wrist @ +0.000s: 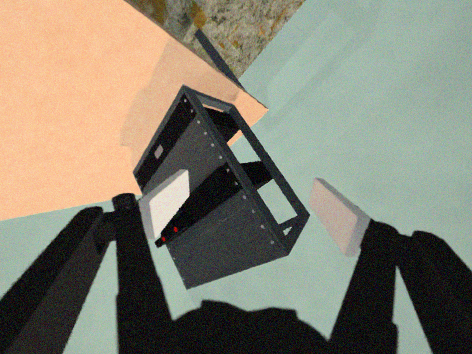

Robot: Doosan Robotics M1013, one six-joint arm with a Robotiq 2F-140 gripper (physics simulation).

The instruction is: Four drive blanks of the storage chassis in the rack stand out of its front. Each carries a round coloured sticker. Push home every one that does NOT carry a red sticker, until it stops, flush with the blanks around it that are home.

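Places are measured from the arm's base along level axes (x ahead, y left, z up), in centimetres.
Where they show: gripper, fingertip midpoint: (248, 186).
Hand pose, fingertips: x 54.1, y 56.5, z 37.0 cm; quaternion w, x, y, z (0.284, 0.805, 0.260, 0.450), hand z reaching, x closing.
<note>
Things, the pixels of their top centre, and the offset from my fingertips. "spot": a spot on its surface instead. Level surfaces: height alone.
- rack, middle of its top: (246, 254) dx +38.3, dy -37.4, dz +16.2 cm
- black unit, surface spot: (205, 200) spot: dx +22.3, dy -27.4, dz -7.3 cm
- peach-coloured surface, its level: dz -42.4 cm
The rack (225, 245) shows tilted in the middle of the wrist view, with dark side panels and an open frame. A black unit (205, 200) runs across inside it, and its lower left end sticks out past the panels. Two small red spots (175, 229) (163, 239) show near that end; I cannot tell whether they are stickers. The separate drive blanks and their stickers cannot be made out. My gripper (248, 186) is open and empty. Its pale pads stand wide apart in view, the left one covering part of the rack and the right one beside it.
A peach-coloured surface (65, 100) lies at the upper left, and its corner reaches behind the rack. A pale green surface (380, 115) spreads to the right and below. A mottled stone-like patch (250, 25) and a dark bar (215, 55) show at the top.
</note>
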